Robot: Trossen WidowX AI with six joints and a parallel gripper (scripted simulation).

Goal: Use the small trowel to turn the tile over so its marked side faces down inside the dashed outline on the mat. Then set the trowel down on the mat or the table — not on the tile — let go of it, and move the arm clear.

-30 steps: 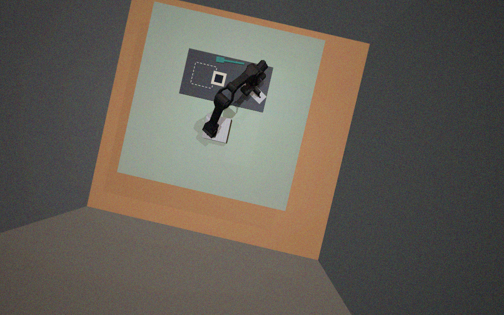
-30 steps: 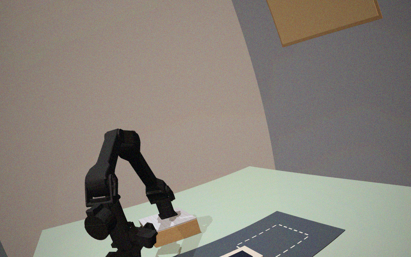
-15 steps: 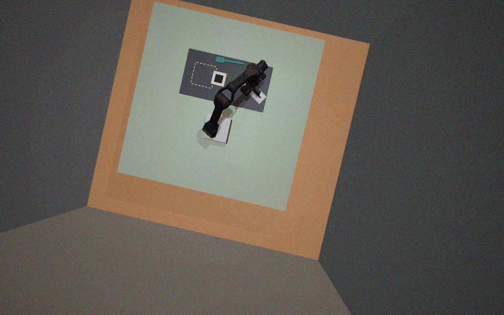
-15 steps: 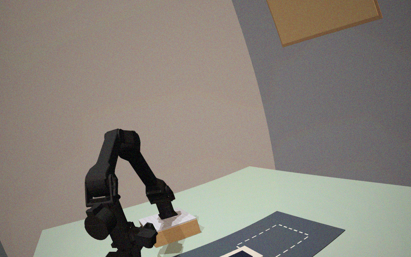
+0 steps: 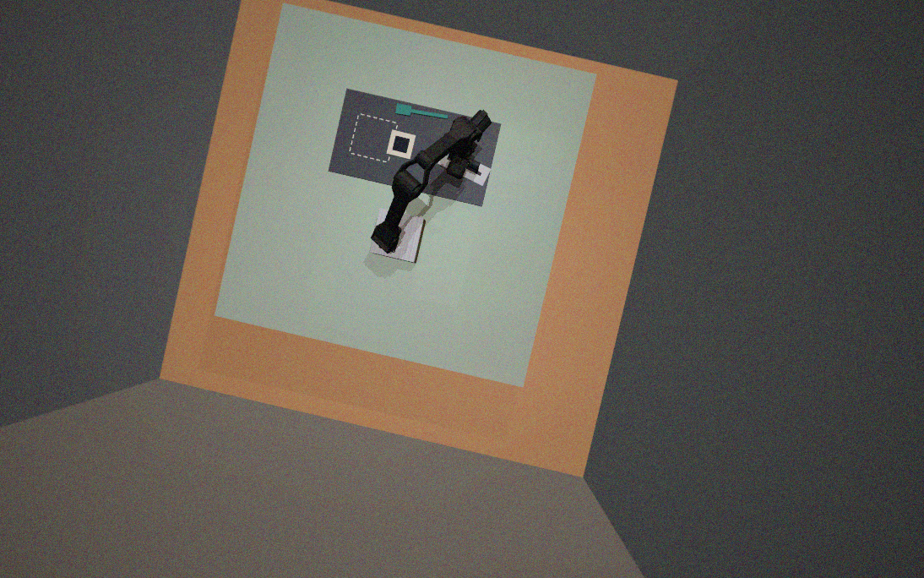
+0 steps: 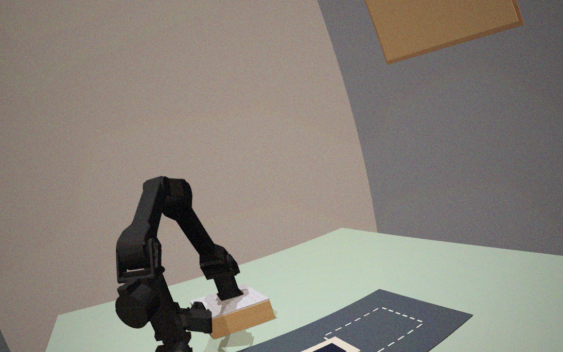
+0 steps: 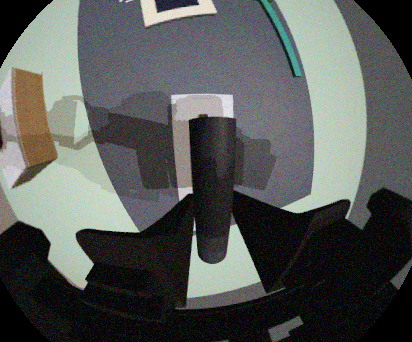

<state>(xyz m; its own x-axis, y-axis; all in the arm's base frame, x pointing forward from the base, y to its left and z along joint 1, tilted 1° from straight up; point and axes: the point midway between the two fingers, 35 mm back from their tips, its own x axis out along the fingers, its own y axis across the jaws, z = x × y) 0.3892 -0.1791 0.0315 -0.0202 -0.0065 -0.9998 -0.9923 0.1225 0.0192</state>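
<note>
Right now my gripper tip is 22 cm to the right of the dark mat, 8 cm above it and 1 cm short of it. Also, from my gripper tip: tile 27 cm to the left, 6 cm below; then teal trowel 25 cm to the left, 15 cm ahead, 6 cm below.
</note>
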